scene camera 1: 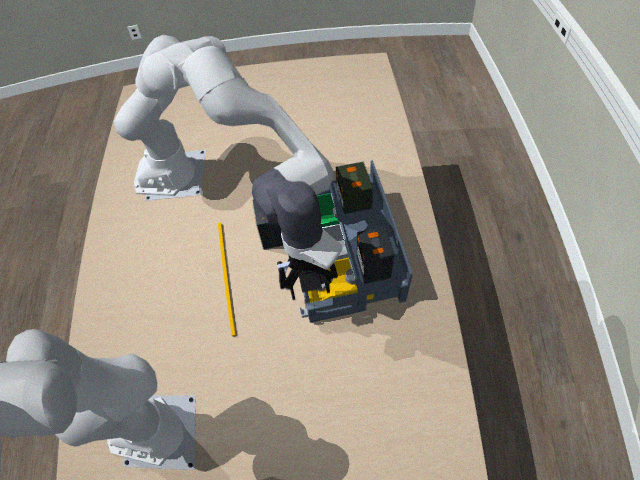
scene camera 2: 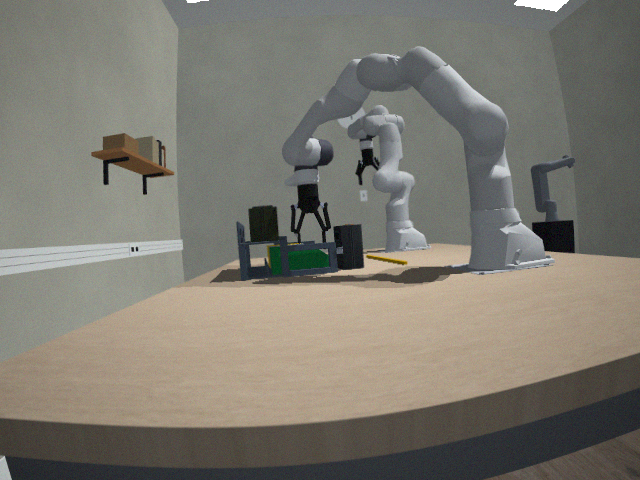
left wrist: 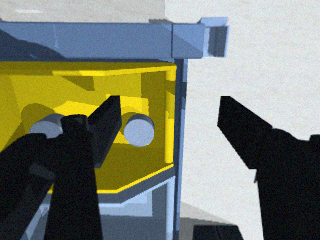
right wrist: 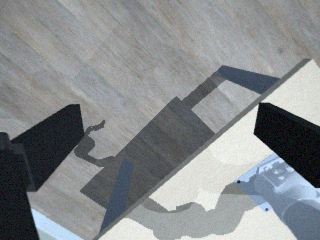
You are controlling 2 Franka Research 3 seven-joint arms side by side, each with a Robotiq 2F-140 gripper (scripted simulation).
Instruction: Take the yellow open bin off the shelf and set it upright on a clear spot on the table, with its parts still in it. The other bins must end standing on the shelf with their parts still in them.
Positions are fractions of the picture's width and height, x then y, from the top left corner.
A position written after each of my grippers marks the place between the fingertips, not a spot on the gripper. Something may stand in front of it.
I see my left gripper (scene camera 2: 0.49,0.52), my right gripper (right wrist: 0.53,0.50), a blue-grey shelf (scene camera 1: 0.59,0.45) and a yellow bin (scene camera 1: 0.53,0.60).
The blue-grey shelf also shows in the left wrist view (left wrist: 0.11,0.17). The yellow bin shows as well in the left wrist view (left wrist: 0.24,0.36). My left gripper is seen too in scene camera 1 (scene camera 1: 0.49,0.61) and in the left wrist view (left wrist: 0.53,0.46). The right wrist view does not show the blue-grey shelf: it is out of frame. The right wrist view does not show the yellow bin: it is out of frame.
